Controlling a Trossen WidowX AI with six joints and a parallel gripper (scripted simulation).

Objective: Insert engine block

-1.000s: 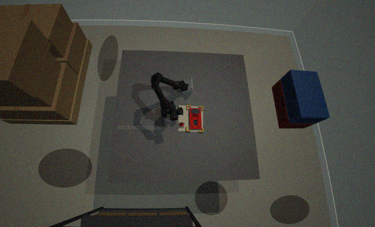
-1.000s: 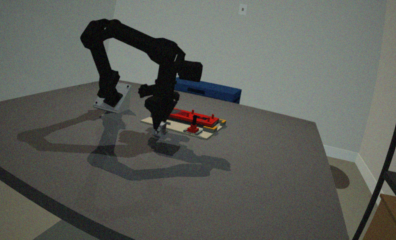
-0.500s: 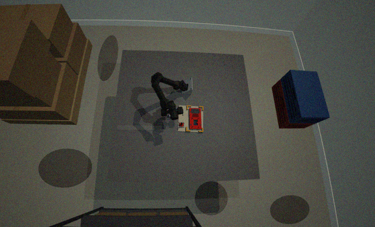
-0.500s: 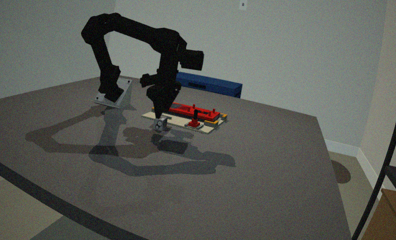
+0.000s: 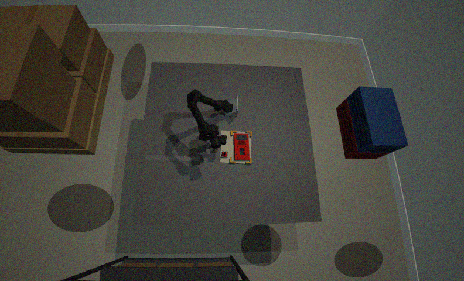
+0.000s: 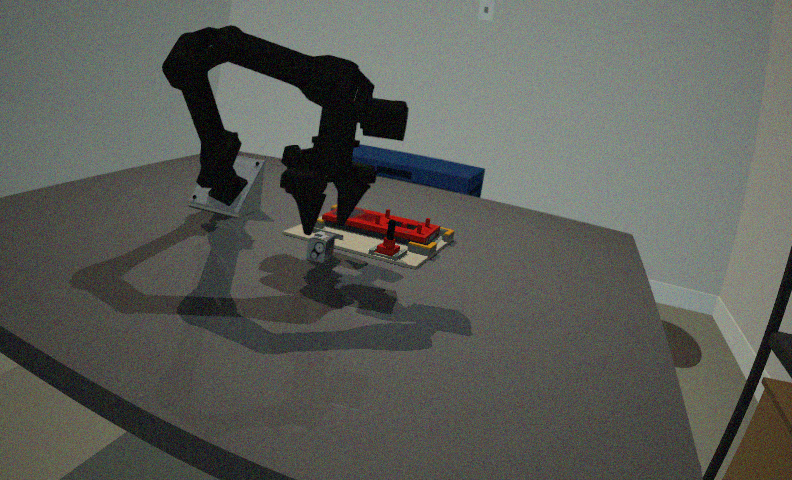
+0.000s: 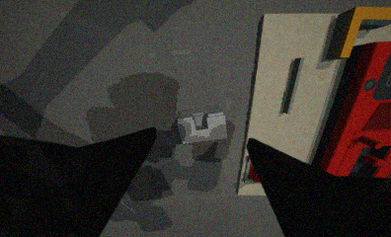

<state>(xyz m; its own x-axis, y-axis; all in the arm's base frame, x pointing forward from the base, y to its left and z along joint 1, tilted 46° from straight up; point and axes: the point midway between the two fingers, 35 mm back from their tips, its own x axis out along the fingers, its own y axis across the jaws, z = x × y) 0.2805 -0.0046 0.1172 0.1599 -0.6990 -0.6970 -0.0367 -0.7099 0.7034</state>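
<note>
Now: gripper tip 20 mm above the grey engine block and 10 mm past it. From my gripper tip the other things lie so: dark post: 100 mm to the left, 70 mm ahead, 10 mm below.
</note>
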